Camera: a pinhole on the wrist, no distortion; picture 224 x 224 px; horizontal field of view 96.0 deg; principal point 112.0 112.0 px. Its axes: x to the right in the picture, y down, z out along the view. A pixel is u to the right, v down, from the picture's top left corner.
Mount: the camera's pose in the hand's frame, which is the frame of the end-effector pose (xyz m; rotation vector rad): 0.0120 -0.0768 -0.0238 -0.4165 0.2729 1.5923
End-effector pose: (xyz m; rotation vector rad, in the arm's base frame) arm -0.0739 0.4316 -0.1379 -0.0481 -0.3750 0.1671
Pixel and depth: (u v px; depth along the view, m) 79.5 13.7 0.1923
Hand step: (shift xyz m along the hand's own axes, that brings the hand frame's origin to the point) 0.1813 -0.0394 0.1905
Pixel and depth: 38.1 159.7 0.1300
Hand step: -0.0592 -0.1126 0.1292
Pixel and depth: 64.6 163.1 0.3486
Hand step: -0.1934 -0.0908 0.3466
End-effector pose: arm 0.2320 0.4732 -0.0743 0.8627 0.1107 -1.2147
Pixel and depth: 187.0 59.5 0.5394
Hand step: 0.2265 0.5318 0.3143
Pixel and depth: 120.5 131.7 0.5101
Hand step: -0.1387 0.1695 0.4105
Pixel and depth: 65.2 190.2 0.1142
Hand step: -0.0858 -0.0829 0.0949
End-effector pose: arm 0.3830 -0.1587 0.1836 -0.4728 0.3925 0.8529
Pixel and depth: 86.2 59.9 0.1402
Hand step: 0.0713 -0.0455 0.1235
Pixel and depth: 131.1 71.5 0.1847
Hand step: 0.0665 0.0374 0.1337
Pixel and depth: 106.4 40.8 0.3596
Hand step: 0.2296 0.0734 0.3287
